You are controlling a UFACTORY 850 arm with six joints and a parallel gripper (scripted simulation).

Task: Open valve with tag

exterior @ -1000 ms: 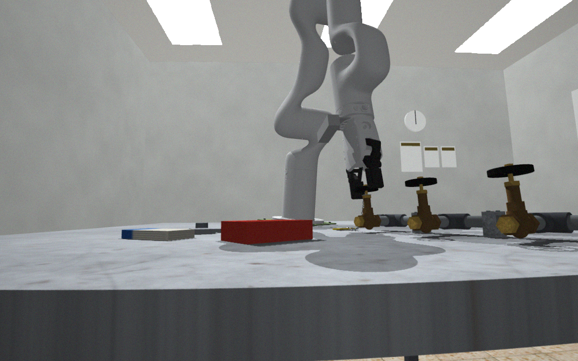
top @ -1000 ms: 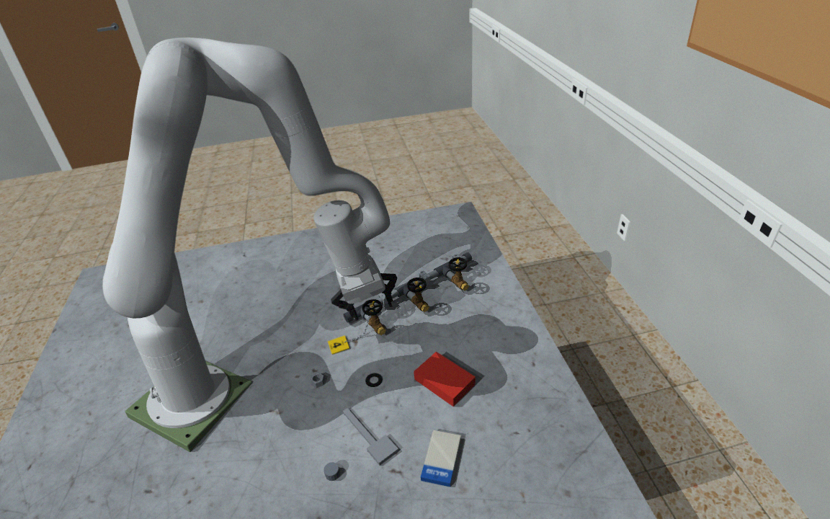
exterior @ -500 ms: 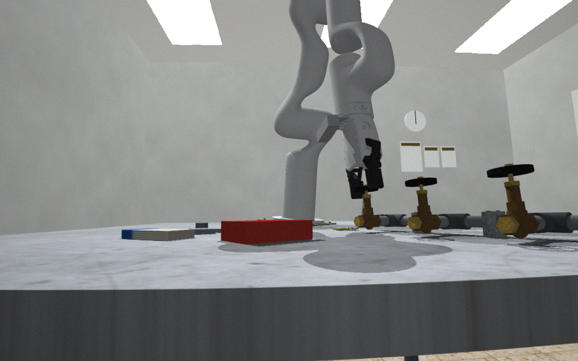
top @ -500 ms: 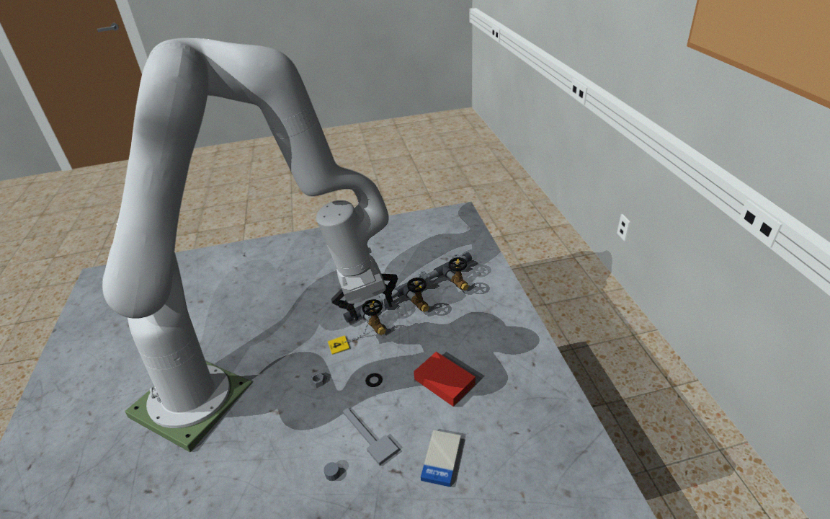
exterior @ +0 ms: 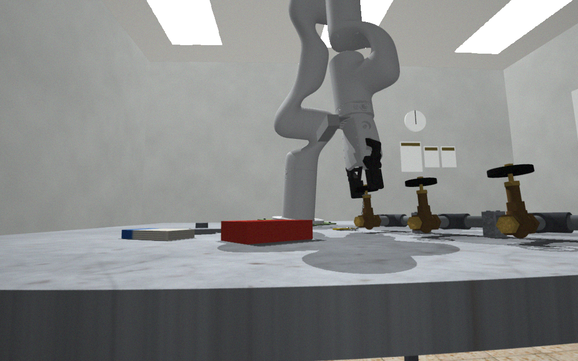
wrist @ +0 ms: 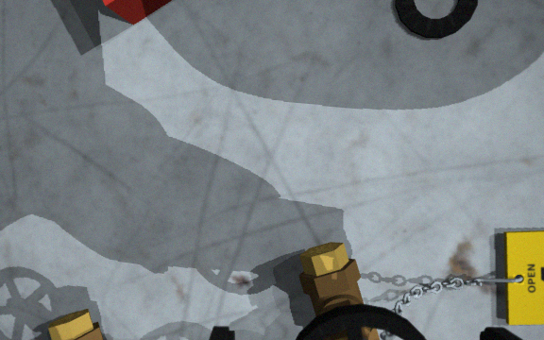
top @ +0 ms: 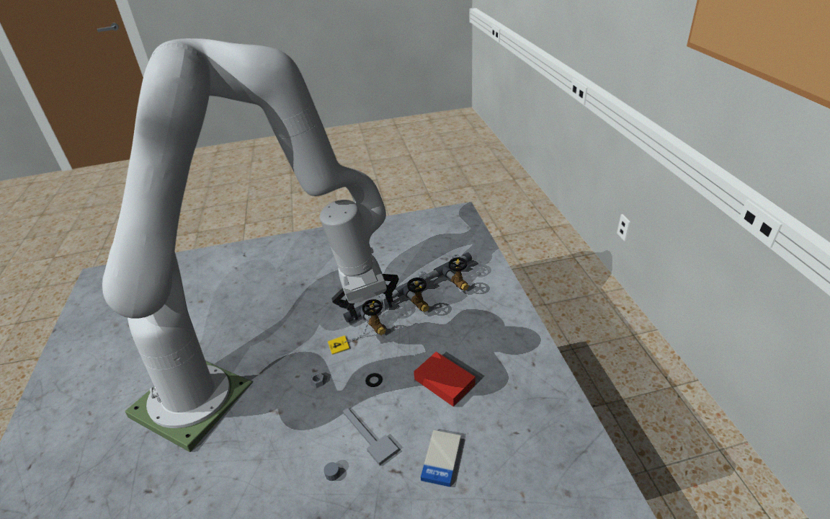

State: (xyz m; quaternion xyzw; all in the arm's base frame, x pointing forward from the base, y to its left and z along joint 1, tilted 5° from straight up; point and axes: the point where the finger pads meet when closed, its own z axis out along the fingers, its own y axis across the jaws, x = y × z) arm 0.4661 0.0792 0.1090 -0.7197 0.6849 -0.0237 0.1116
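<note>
My hand is 90 mm past the yellow tag, 90 mm above it and 20 mm to the left of it. From my hand the other things lie so: black washer 160 mm to the right, 90 mm below, 30 mm behind; red block 210 mm to the right, 130 mm ahead, 70 mm below; grey nut 170 mm behind, 120 mm to the right, 80 mm below.
</note>
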